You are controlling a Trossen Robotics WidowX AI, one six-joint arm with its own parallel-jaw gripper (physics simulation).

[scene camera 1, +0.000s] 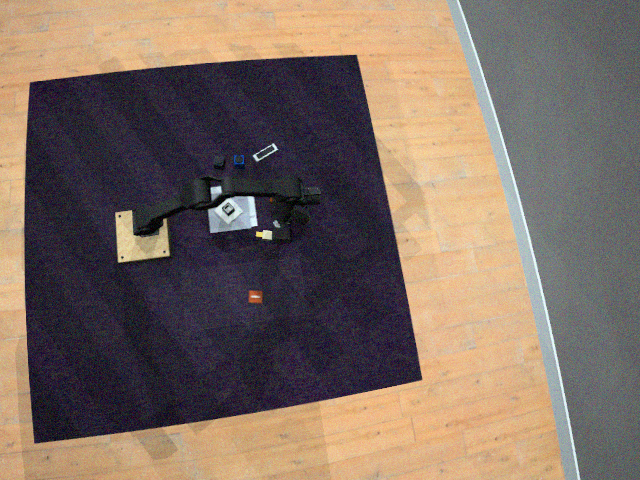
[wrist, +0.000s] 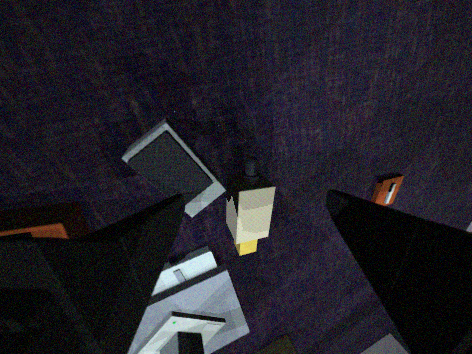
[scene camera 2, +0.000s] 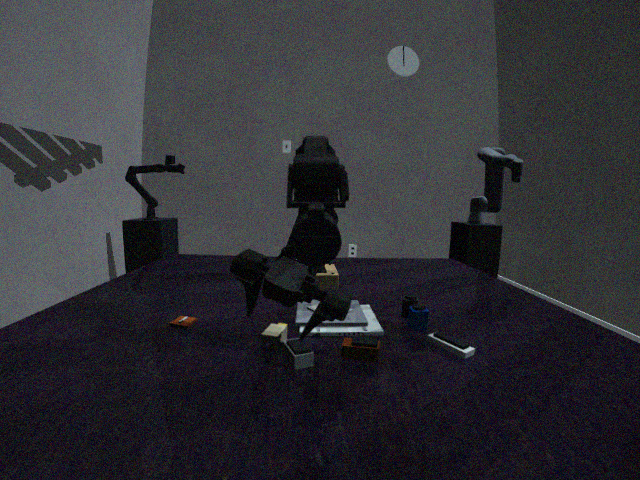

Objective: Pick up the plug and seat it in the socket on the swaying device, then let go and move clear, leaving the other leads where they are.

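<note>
The plug (scene camera 1: 266, 235) (scene camera 2: 274, 331) (wrist: 254, 215) is a cream block with a yellow tip and a dark rear end; it lies on the dark mat. My gripper (scene camera 2: 276, 326) (wrist: 254, 198) is open and empty. In the wrist view its fingers stand wide on either side of the plug, without touching it. The device has a grey plate (scene camera 1: 240, 224) (scene camera 2: 356, 318) (wrist: 220, 300) over a white base. A small white housing (scene camera 1: 221, 211) (wrist: 165, 335) on the plate carries the dark socket (scene camera 1: 227, 208) (wrist: 190, 342). The arm partly hides the device in both scene views.
A grey tray (scene camera 2: 303, 360) (wrist: 201, 200) lies close to the plug, and an orange block (scene camera 2: 360, 349) is near the device. A blue block (scene camera 1: 238, 160) (scene camera 2: 418, 318), a black block (scene camera 1: 219, 162) and a white-framed bar (scene camera 1: 256, 156) (scene camera 2: 467, 352) lie farther off. An orange tile (scene camera 1: 255, 299) (scene camera 2: 178, 323) lies apart.
</note>
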